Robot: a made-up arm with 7 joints.
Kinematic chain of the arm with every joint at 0, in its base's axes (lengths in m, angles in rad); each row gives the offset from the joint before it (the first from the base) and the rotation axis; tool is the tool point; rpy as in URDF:
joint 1: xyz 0 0 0.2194 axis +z
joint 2: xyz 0 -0.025 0.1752 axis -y
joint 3: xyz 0 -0.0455 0.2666 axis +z
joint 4: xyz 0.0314 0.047 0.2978 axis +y
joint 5: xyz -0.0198 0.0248 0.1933 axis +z
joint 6: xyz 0 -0.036 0.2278 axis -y
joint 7: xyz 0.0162 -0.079 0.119 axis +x
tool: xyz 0 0 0 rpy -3.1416 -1.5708 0
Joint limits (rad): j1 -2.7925..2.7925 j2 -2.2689..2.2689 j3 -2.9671..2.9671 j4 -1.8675..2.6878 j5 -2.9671..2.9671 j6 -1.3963..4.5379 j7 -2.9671..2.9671
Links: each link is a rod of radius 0.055 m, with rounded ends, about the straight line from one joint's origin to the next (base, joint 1, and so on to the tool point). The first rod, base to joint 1, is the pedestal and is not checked.
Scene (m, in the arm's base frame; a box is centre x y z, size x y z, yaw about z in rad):
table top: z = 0
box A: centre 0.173 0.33 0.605 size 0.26 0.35 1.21 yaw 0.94
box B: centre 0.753 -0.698 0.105 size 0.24 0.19 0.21 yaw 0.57
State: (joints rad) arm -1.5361 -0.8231 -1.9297 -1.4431 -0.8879 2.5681 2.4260
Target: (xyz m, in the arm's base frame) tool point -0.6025 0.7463 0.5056
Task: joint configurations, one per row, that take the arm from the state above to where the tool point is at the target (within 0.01 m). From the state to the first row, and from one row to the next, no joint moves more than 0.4 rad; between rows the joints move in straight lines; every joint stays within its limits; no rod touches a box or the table.
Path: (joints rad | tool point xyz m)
1: -1.3574 -0.6095 -1.7569 -1.0756 -0.8201 2.6946 2.5162 | 0.3209 -0.3578 0.8174
2: -1.1787 -0.3958 -1.5841 -0.7082 -0.7522 2.8211 2.6064 | 0.3048 -0.1991 1.0420
3: -1.0000 -0.1822 -1.4113 -0.3407 -0.6844 2.9475 2.6966 | 0.1646 -0.0431 1.1984
4: -0.8214 0.0315 -1.2386 0.0267 -0.6166 3.0740 2.7867 | -0.0461 0.0345 1.2638
5: -0.6427 0.2451 -1.0658 0.3942 -0.5487 3.2005 2.8769 | -0.2432 0.0086 1.2479
6: -0.4640 0.4588 -0.8930 0.7616 -0.4809 3.3270 2.9671 | -0.3604 -0.0873 1.1794
7: -0.5324 0.5183 -0.9446 0.4187 -0.3980 3.1524 2.8616 | -0.4314 0.0752 1.1647
8: -0.6009 0.5778 -0.9962 0.0758 -0.3150 2.9779 2.7560 | -0.4550 0.2437 1.1066
9: -0.6693 0.6373 -1.0479 -0.2672 -0.2321 2.8034 2.6505 | -0.4270 0.3934 1.0126
10: -0.7378 0.6968 -1.0995 -0.6101 -0.1492 2.6288 2.5449 | -0.3544 0.5016 0.8953
11: -0.8062 0.7563 -1.1511 -0.9530 -0.0663 2.4543 2.4394 | -0.2541 0.5528 0.7693
12: -0.7952 0.9957 -1.2719 -0.6632 -0.2134 2.2336 2.4349 | -0.3328 0.6477 0.7170
13: -0.7841 1.2351 -1.3928 -0.3734 -0.3605 2.0129 2.4305 | -0.4510 0.7196 0.6384
14: -0.7731 1.4746 -1.5136 -0.0836 -0.5076 1.7922 2.4260 | -0.6025 0.7463 0.5056

